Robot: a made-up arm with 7 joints. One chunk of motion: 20 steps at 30 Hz.
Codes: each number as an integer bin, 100 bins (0 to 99) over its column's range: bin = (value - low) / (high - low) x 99, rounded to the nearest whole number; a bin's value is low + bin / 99 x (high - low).
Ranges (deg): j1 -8..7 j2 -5..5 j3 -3..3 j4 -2..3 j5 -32..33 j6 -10..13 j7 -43..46
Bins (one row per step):
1: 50 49 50 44 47 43 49
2: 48 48 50 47 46 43 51
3: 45 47 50 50 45 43 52
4: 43 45 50 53 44 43 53
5: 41 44 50 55 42 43 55
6: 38 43 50 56 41 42 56
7: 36 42 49 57 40 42 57
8: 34 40 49 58 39 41 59
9: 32 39 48 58 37 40 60
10: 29 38 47 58 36 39 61
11: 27 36 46 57 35 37 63
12: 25 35 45 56 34 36 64
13: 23 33 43 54 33 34 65
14: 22 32 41 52 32 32 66
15: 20 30 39 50 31 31 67
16: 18 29 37 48 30 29 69
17: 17 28 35 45 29 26 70
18: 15 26 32 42 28 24 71
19: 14 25 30 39 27 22 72
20: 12 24 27 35 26 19 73
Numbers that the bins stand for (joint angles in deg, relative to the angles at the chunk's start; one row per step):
1: -0.42 -0.05 0.03 0.22 -1.14 -0.01 1.05
2: -0.73 -0.15 0.03 0.37 -1.80 -0.01 2.85
3: -1.18 -0.25 0.03 0.53 -2.45 -0.01 3.75
4: -1.48 -0.45 0.03 0.68 -3.11 -0.01 4.65
5: -1.79 -0.56 0.03 0.78 -4.42 -0.01 6.44
6: -2.24 -0.66 0.03 0.83 -5.08 -0.24 7.34
7: -2.55 -0.76 -0.03 0.88 -5.74 -0.24 8.24
8: -2.85 -0.96 -0.03 0.93 -6.39 -0.47 10.04
9: -3.15 -1.06 -0.09 0.93 -7.71 -0.71 10.94
10: -3.61 -1.16 -0.15 0.93 -8.36 -0.94 11.84
11: -3.91 -1.36 -0.21 0.88 -9.02 -1.40 13.64
12: -4.21 -1.46 -0.27 0.83 -9.68 -1.64 14.54
13: -4.52 -1.67 -0.39 0.73 -10.33 -2.10 15.43
14: -4.67 -1.77 -0.52 0.63 -10.99 -2.57 16.33
15: -4.97 -1.97 -0.64 0.53 -11.65 -2.80 17.23
16: -5.27 -2.07 -0.76 0.42 -12.30 -3.26 19.03
17: -5.42 -2.17 -0.88 0.27 -12.96 -3.96 19.93
18: -5.73 -2.37 -1.06 0.12 -13.62 -4.42 20.83
19: -5.88 -2.47 -1.18 -0.03 -14.27 -4.89 21.73
20: -6.18 -2.58 -1.36 -0.23 -14.93 -5.59 22.63

